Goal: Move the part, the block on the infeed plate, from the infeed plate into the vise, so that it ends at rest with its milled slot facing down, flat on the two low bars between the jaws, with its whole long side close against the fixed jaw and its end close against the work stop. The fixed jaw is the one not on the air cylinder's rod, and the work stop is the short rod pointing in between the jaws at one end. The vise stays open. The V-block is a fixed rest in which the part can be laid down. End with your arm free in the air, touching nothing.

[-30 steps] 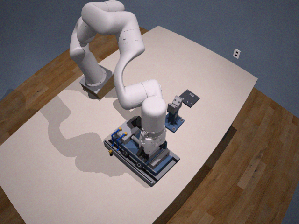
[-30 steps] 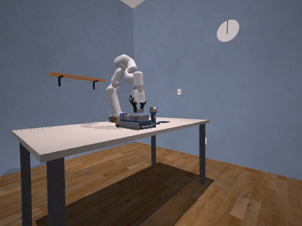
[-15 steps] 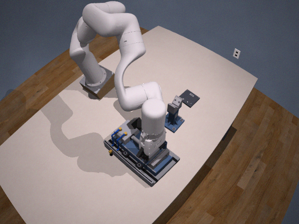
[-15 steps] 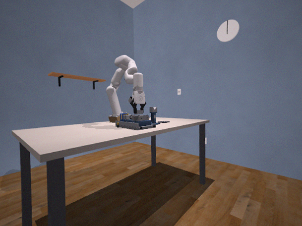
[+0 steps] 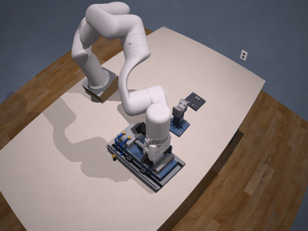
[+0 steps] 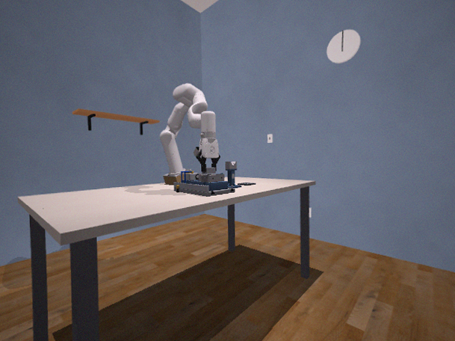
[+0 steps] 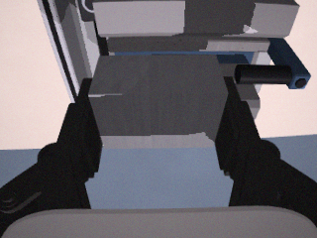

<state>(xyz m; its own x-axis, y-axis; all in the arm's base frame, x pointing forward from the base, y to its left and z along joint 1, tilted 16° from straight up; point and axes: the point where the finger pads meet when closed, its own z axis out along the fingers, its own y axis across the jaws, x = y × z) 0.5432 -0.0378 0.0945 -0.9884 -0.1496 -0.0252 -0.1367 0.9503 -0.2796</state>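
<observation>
The part is 20 mm below my hand. From my hand the other things lie so: fixed jaw: 50 mm below, 30 mm ahead, 20 mm to the left; then work stop: 70 mm to the left, 40 mm below, 10 mm behind; then moving jaw: 50 mm below, 40 mm behind, 10 mm to the left.
</observation>
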